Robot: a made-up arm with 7 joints.
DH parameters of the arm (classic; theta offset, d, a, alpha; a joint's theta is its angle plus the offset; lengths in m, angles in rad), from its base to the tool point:
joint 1: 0 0.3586 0 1.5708
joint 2: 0 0.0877 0 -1.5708
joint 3: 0 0.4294 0.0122 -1.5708
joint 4: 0 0.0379 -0.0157 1.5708
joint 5: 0 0.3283 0 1.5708
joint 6: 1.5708 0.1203 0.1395 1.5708
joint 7: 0 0.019 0 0
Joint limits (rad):
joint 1: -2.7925..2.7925
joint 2: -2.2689..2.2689
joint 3: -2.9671..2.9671
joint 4: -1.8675..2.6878
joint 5: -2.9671..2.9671
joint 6: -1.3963..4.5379
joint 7: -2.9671..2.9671
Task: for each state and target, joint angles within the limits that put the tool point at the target. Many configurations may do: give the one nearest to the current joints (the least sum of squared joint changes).
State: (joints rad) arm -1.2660 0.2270 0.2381 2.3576 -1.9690 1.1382 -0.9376
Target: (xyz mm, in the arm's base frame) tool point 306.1 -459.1 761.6
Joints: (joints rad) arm -1.1588 -0.2276 0.0661 1.6423 -1.7493 0.8982 -0.9376
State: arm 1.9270 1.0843 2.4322 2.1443 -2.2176 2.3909 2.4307
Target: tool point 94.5 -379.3 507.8
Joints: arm 1.7791 0.4945 2.1526 2.2940 -2.2658 2.5397 2.4307
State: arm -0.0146 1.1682 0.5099 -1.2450 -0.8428 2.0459 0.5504
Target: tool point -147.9 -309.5 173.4
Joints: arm 0.4163 1.3841 0.6740 -1.6136 -0.7308 2.0158 0.5504
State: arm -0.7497 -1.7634 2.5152 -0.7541 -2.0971 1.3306 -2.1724
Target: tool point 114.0 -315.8 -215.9
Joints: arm -0.1799 -2.1375 2.9671 -1.1594 -1.3934 1.1069 -2.1724
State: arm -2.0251 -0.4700 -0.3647 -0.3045 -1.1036 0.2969 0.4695
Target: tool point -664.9 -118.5 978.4
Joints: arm -2.7925 -0.8707 -0.2833 0.1262 -0.9225 0.0893 0.4695
